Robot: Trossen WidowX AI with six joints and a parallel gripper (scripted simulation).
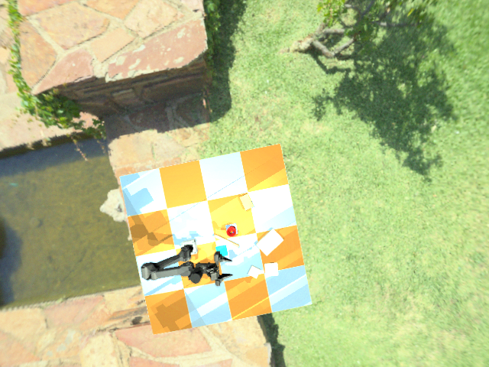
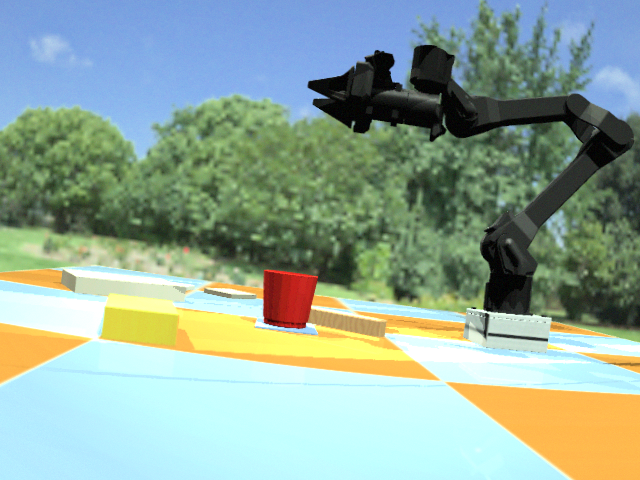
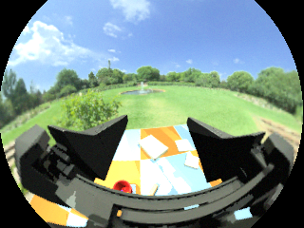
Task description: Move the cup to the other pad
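Right now my gripper tip is 20 mm past the red cup, 130 mm to the right of it and 320 mm above it. Also, from my gripper tip: flat white box 270 mm ahead, 10 mm to the left, 350 mm below; then cyan pad 110 mm behind, 40 mm to the right, 370 mm below; then wooden bar 70 mm behind, 50 mm to the left, 360 mm below.
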